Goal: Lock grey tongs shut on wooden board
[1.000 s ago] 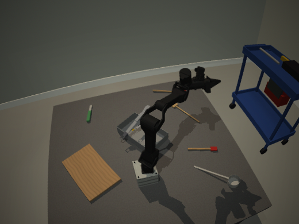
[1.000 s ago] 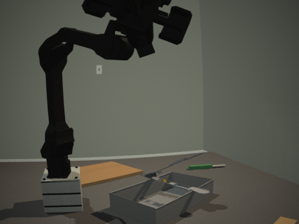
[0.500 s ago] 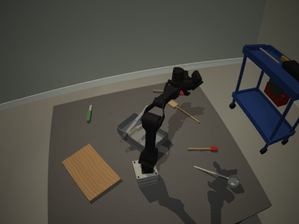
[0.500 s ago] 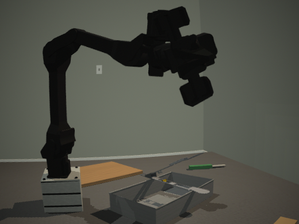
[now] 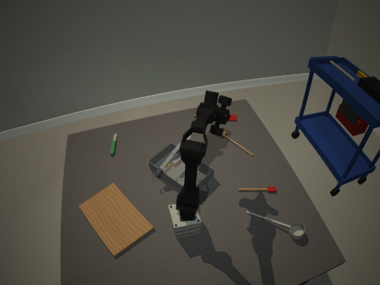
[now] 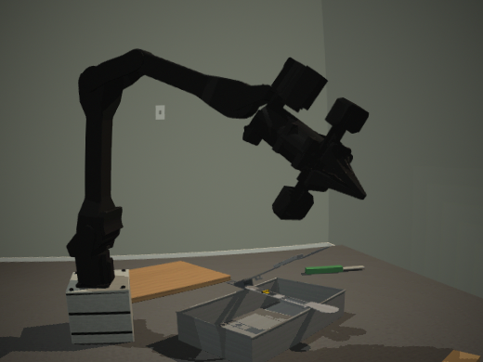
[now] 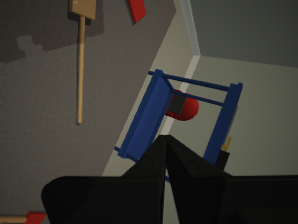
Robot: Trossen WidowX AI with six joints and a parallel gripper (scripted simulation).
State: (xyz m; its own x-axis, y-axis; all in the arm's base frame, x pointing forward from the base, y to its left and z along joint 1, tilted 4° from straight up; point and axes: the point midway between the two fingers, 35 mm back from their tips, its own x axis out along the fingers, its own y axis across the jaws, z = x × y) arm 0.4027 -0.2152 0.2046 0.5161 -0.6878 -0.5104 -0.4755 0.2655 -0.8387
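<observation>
Right now the grey roasting tin is 9 cm behind my gripper tip, 26 cm to the left of it and 25 cm below it. Also, from my gripper tip: yellow mark 9 cm behind, 32 cm to the left, 22 cm below; wooden board 35 cm behind, 62 cm to the left, 27 cm below.
</observation>
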